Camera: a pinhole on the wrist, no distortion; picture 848 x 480 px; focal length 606.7 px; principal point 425.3 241.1 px. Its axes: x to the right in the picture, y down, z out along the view. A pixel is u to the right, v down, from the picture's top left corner.
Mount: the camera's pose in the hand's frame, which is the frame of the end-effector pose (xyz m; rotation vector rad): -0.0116 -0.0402 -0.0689 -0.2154 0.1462 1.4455
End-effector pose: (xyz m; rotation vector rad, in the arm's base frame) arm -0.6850 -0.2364 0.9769 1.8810 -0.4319 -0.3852
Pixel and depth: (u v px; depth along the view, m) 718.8 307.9 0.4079
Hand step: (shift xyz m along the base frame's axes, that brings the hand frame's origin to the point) -0.1963 -0.2891 0.1452
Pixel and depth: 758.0 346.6 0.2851
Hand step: -0.1430 -0.1741 0.1185
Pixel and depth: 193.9 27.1 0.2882
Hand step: -0.0428 -0.2018 -0.1696
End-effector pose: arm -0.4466 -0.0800 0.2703 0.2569 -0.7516 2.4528
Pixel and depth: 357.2 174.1 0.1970
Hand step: 0.0115 -0.0599 0.1149
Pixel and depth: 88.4 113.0 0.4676
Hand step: 0.0833 -0.1035 0.4734
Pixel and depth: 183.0 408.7 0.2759
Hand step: 0.1358 -0.1231 0.1792
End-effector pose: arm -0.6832 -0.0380 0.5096 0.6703 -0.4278 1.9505
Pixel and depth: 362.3 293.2 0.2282
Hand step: 0.0639 -0.1128 0.0981
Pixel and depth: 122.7 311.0 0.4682
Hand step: 0.2909 -0.2513 0.2772
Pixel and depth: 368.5 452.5 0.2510
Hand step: 0.0814 -0.1763 0.0700
